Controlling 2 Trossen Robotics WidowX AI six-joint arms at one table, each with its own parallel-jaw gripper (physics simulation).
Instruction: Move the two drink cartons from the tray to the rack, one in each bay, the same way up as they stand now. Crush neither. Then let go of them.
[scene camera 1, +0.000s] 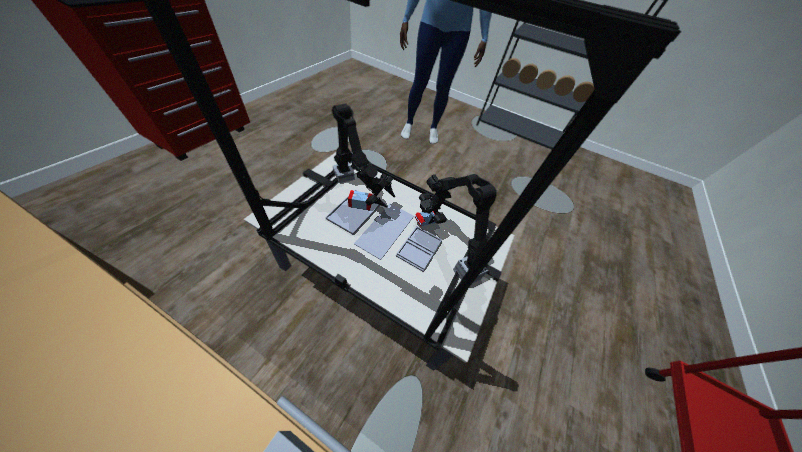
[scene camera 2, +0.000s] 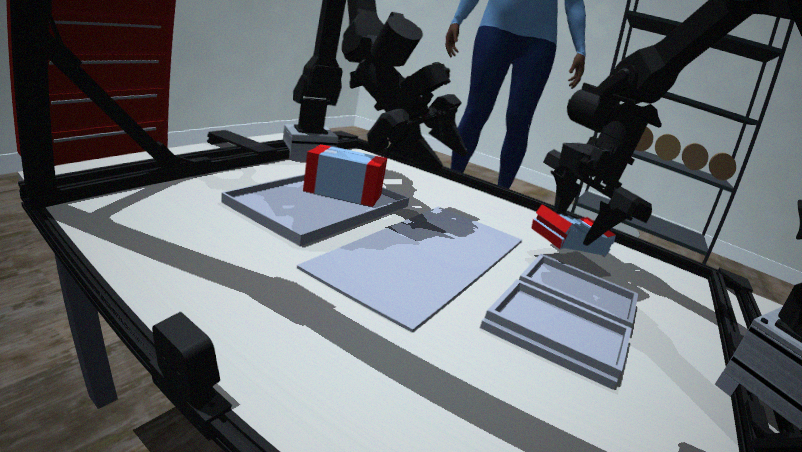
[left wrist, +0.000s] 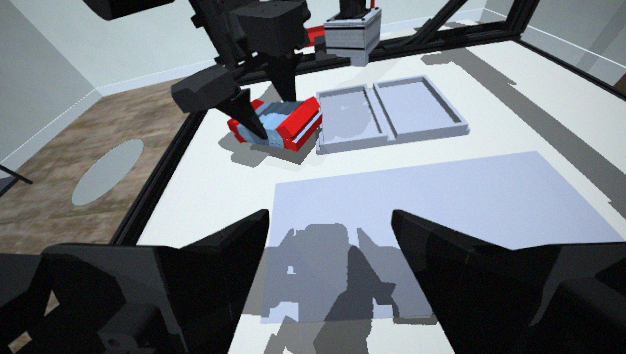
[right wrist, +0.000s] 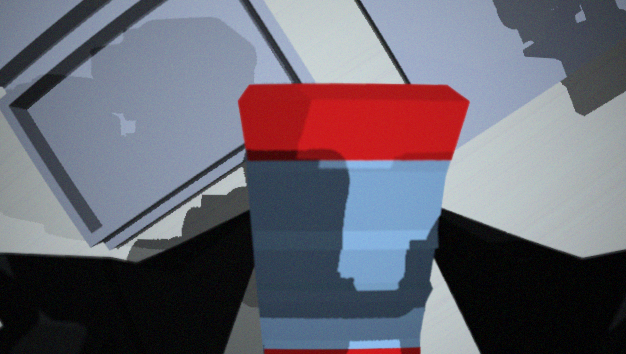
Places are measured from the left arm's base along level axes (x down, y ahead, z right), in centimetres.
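Where they show: left gripper, fingertip midpoint: (scene camera 1: 391, 202) (scene camera 2: 453, 161) (left wrist: 330, 216); right gripper, fingertip midpoint: (scene camera 1: 425, 218) (scene camera 2: 569, 233) (left wrist: 280, 124) (right wrist: 342, 218); left arm's base, link origin: (scene camera 1: 343, 168) (scene camera 2: 310, 130); right arm's base, link origin: (left wrist: 352, 15).
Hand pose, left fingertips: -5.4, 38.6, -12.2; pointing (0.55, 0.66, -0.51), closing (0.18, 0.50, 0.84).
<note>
Each offset is from my left fingertips to the top centre of the thing, as dx, dy, dz. "spot": to the spot under its first point. Level surfaces: height alone.
One red-ended blue carton {spot: +3.6, -10.4, +12.8} (scene camera 1: 360, 199) (scene camera 2: 343, 174) lies on its long side at the back of the grey tray {+9.4, -9.4, +16.8} (scene camera 1: 343, 219) (scene camera 2: 265, 226). My left gripper (scene camera 1: 382, 192) (scene camera 2: 423, 141) (left wrist: 330, 216) is open and empty, hanging above the flat blue mat {dx +10.6} (scene camera 1: 383, 233) (scene camera 2: 417, 269) (left wrist: 382, 197), right of that carton. My right gripper (scene camera 1: 431, 215) (scene camera 2: 579, 221) (left wrist: 280, 124) is shut on the second carton {+2.9, +12.5, -16.7} (scene camera 1: 422, 218) (scene camera 2: 565, 229) (left wrist: 290, 121) (right wrist: 354, 197), whose blue middle looks dented. It sits tilted, just outside the two-bay rack {+9.0, +25.2, -5.1} (scene camera 1: 419, 265) (scene camera 2: 547, 345) (left wrist: 354, 144), low at the table.
A black frame with slanted posts (scene camera 1: 229, 148) surrounds the table. A person (scene camera 1: 440, 54) (scene camera 2: 525, 90) stands behind it. A red drawer cabinet (scene camera 1: 202, 81) and a shelf unit (scene camera 1: 534, 90) stand farther off.
</note>
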